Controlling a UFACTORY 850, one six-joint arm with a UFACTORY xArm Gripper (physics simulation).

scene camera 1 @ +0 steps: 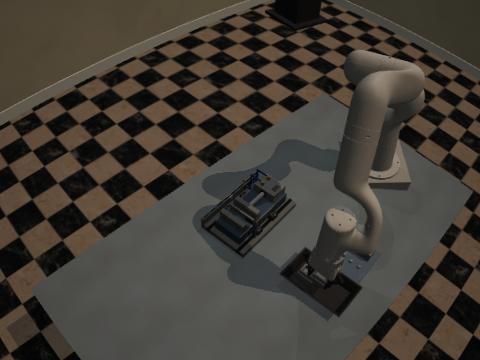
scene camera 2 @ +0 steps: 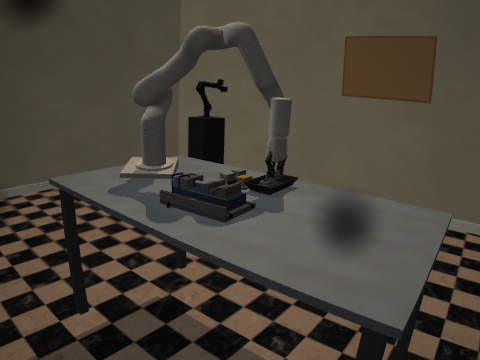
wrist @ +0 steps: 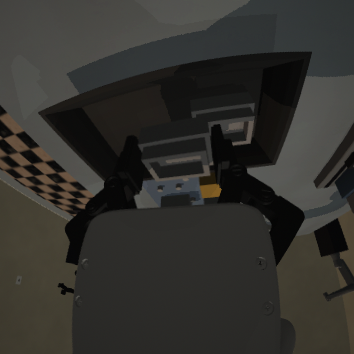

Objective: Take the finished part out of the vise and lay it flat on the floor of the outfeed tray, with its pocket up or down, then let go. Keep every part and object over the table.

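My gripper (scene camera 1: 318,280) (scene camera 2: 275,176) (wrist: 174,141) points down inside the dark outfeed tray (scene camera 1: 344,296) (scene camera 2: 272,189) (wrist: 112,120) and is shut on a grey rectangular part with a pocket. The held part (wrist: 176,148) shows between the fingers, its pocket visible in the wrist view. Its underside and any contact with the tray floor are hidden. A second grey pocketed part (wrist: 230,120) is in the tray, close beside my right-hand finger in the wrist view. The vise (scene camera 1: 240,207) (scene camera 2: 232,198) stands apart from the tray, with grey jaws on a blue body.
A light blue plate with small pegs (scene camera 1: 361,267) (wrist: 167,189) lies beside the tray, on the robot's side. A yellow block (scene camera 2: 244,178) (wrist: 211,191) is there too. The tray walls rise closely around the fingers. The table edge runs along the left in the wrist view.
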